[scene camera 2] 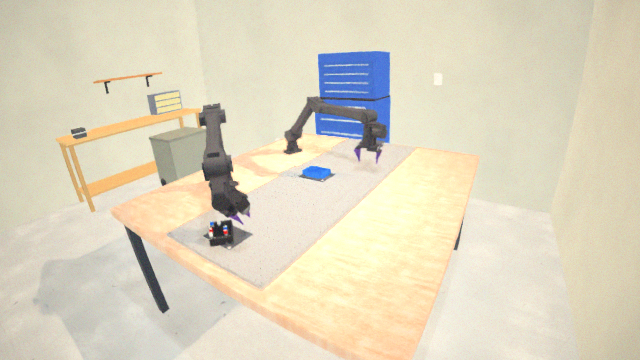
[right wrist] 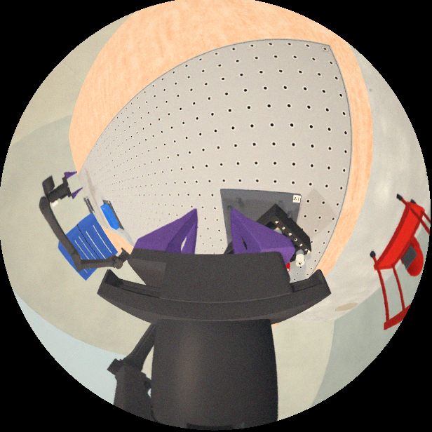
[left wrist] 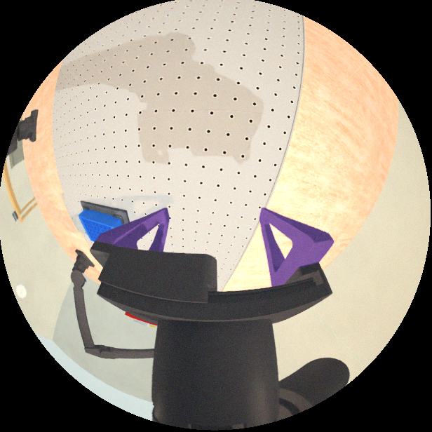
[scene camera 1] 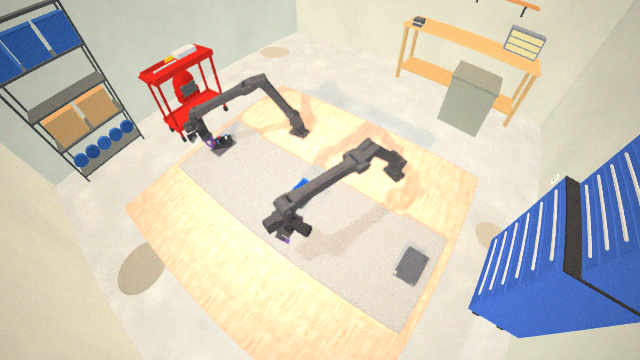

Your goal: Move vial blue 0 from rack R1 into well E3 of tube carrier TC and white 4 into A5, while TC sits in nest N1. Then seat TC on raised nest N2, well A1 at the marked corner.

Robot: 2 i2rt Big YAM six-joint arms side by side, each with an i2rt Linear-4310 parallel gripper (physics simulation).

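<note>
A black rack stands askew on a dark plate marked A1. Several vials with red, white and blue parts stand in it; their numbers cannot be read. The blue tube carrier sits on a dark base mid-mat. My right gripper is partly open and empty, above and beside the rack. My left gripper is wide open and empty above the mat, apart from the carrier.
A separate dark grey plate lies near the mat's right end in scene camera 1. The perforated mat runs along the wooden table. A red cart and blue cabinets stand off the table.
</note>
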